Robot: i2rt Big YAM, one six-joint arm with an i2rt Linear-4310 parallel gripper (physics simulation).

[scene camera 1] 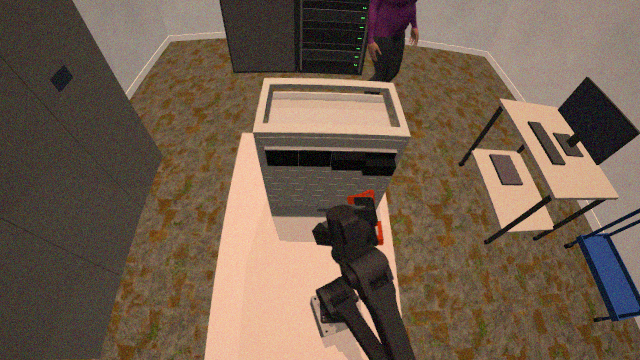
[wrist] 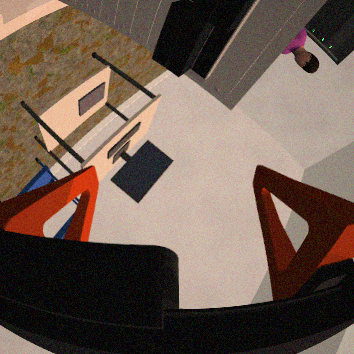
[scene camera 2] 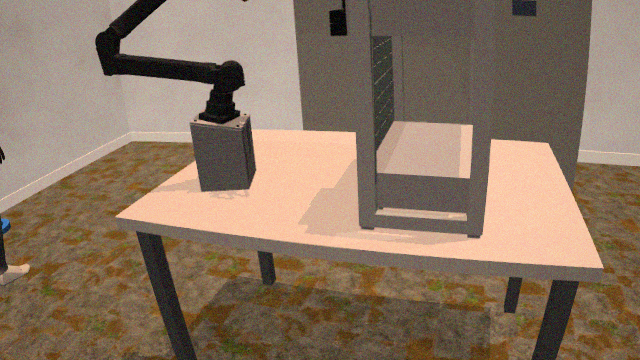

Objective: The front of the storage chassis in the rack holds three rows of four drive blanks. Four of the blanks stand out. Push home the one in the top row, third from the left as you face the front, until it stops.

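Frame: origin at the arm's base, x down, y back, z left, level; metres.
Seen in the pictures: gripper, fingertip midpoint: [scene camera 1: 375,206] [wrist: 175,173]; arm's base at its link origin: [scene camera 1: 337,311] [scene camera 2: 219,117].
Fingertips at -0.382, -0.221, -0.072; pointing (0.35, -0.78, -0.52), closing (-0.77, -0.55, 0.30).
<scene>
Offsets run from my fingertips to a thing's top centre, as dx, dy, dz. "pt": to the spot under its first point. Level surfaces: height alone.
The light grey rack {-0.010, -0.389, +0.095} [scene camera 1: 332,131] [scene camera 2: 366,150] stands on the table. Black drive blanks show below its top edge in scene camera 1. The two left ones [scene camera 1: 281,158] [scene camera 1: 314,158] sit back. The third from the left [scene camera 1: 346,161] stands out, and the far right one {pt +0.087, -0.200, -0.060} [scene camera 1: 378,165] stands out further. Lower rows are hard to tell. In the wrist view a projecting black blank {+0.086, -0.256, -0.069} [wrist: 175,42] shows at the top, cropped. My gripper [scene camera 1: 375,215] [wrist: 175,173] is open and empty, in front of the rack's right side and apart from the blanks. Scene camera 2 hides the front face.
The arm's grey base block [scene camera 2: 222,155] stands on the table {dx +0.587} [scene camera 2: 300,240] in front of the rack. A desk [scene camera 1: 565,165] with a monitor [scene camera 1: 597,120] and a blue cart [scene camera 1: 612,275] are to the right. A person in purple [scene camera 1: 392,30] [wrist: 296,42] stands behind the rack.
</scene>
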